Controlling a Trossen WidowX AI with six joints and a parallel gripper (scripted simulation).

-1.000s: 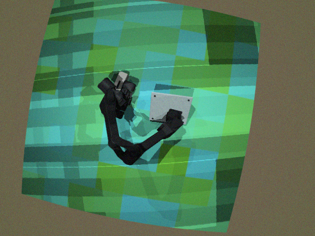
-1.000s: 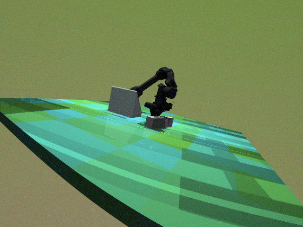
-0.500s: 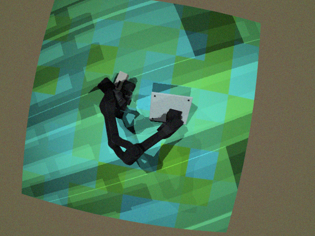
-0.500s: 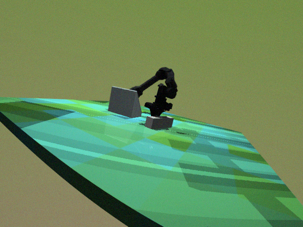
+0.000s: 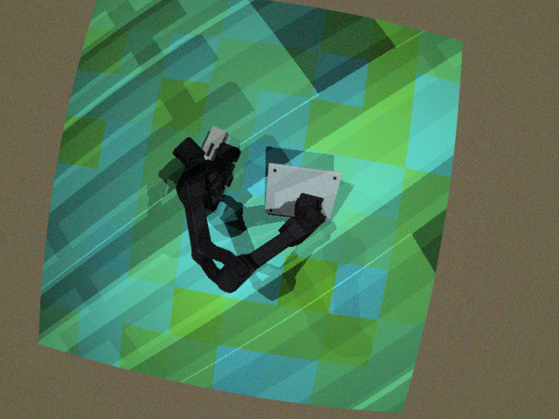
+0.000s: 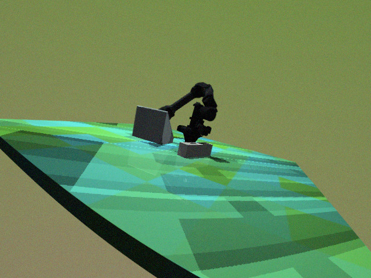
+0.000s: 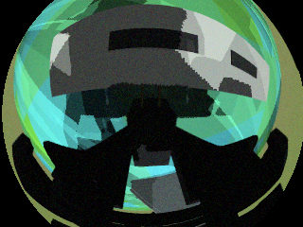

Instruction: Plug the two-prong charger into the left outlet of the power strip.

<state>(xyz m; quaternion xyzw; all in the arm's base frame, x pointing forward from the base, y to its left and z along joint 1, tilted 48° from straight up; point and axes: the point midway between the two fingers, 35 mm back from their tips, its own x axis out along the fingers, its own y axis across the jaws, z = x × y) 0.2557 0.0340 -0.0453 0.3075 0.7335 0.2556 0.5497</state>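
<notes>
Right now the dark charger is 2 cm ahead of my gripper tip and 1 cm above it.
</notes>
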